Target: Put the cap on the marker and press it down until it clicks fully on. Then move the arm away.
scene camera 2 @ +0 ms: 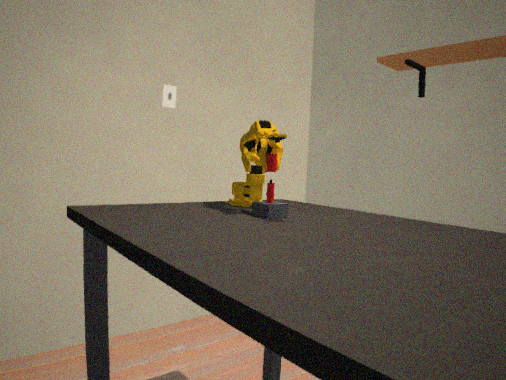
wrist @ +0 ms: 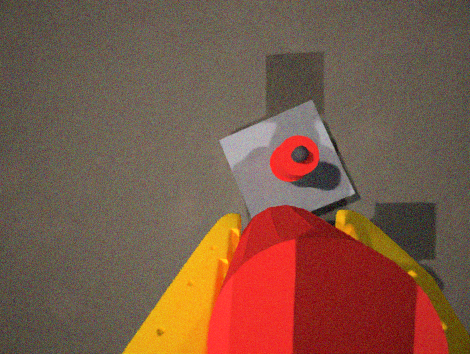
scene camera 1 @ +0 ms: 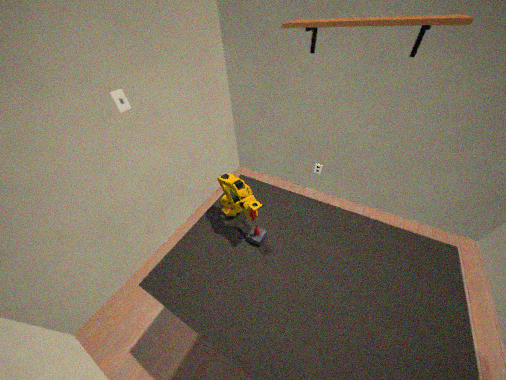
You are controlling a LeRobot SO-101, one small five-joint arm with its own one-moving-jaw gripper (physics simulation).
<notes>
I see a red cap point(wrist: 293, 275) and a grey block point(wrist: 249, 151).
</notes>
